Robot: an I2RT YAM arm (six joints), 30 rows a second.
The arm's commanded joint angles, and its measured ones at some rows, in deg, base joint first. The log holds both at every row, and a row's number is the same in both.
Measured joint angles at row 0:
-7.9, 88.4, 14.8, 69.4, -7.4, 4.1
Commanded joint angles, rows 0 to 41:
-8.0, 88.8, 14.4, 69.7, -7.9, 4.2
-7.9, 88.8, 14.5, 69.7, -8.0, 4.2
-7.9, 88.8, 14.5, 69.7, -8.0, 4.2
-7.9, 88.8, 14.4, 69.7, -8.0, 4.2
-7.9, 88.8, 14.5, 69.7, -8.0, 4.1
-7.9, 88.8, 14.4, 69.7, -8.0, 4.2
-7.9, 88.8, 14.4, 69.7, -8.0, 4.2
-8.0, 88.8, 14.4, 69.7, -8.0, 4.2
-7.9, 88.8, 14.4, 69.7, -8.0, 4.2
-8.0, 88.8, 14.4, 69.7, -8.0, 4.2
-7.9, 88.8, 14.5, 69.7, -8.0, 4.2
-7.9, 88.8, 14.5, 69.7, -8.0, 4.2
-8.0, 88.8, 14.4, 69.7, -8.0, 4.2
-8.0, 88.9, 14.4, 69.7, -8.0, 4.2
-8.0, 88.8, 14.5, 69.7, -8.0, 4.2
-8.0, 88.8, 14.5, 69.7, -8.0, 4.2
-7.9, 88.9, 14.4, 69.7, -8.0, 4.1
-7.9, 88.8, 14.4, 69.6, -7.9, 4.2
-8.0, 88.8, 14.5, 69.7, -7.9, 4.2
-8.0, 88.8, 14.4, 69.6, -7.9, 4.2
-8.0, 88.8, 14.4, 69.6, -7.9, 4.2
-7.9, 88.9, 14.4, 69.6, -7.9, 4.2
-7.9, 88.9, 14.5, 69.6, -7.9, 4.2
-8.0, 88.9, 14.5, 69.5, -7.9, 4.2
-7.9, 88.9, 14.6, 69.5, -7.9, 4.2
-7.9, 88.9, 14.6, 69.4, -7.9, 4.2
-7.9, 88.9, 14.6, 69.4, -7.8, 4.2
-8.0, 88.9, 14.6, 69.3, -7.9, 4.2
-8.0, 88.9, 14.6, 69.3, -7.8, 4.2
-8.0, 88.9, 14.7, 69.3, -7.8, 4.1
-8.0, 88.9, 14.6, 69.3, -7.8, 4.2
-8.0, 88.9, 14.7, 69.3, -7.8, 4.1
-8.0, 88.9, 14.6, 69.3, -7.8, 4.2
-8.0, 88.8, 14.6, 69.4, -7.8, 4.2
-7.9, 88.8, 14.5, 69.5, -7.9, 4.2
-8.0, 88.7, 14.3, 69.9, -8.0, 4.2
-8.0, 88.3, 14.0, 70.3, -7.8, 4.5
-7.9, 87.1, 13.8, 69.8, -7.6, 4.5
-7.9, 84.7, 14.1, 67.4, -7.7, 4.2
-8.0, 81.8, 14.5, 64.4, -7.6, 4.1
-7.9, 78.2, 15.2, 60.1, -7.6, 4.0
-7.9, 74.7, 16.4, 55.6, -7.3, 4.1
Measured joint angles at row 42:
-7.9, 83.0, 14.7, 63.5, -7.4, 4.0
